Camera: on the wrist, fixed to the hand. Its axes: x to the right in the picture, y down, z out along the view.
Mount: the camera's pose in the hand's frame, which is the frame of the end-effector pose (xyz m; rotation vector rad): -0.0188 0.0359 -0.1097 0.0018 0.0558 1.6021
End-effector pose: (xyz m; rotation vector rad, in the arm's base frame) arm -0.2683 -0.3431 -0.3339 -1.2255 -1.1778 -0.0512
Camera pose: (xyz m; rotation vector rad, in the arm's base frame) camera -0.1829 -0.4193 -0.3580 -1.8211 0.1052 1.0812
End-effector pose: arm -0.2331 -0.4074 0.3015 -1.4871 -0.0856 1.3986
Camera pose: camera -0.1757 -0.5025 0.2648 1.4323 -1.3191 -2.3243
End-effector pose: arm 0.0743 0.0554 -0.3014 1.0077 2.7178 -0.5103
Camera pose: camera 0.1050 0.1119 -0.2037 2.5611 1.1280 -0.1169
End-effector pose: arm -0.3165 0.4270 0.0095 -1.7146 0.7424 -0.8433
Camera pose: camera -0.4202 0.3750 -0.0049 -0.6146 1.7140 0.2544
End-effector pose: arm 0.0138 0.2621 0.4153 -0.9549 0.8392 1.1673
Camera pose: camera -0.0304 0.1580 0.3855 -0.1185 1.7269 2.4412
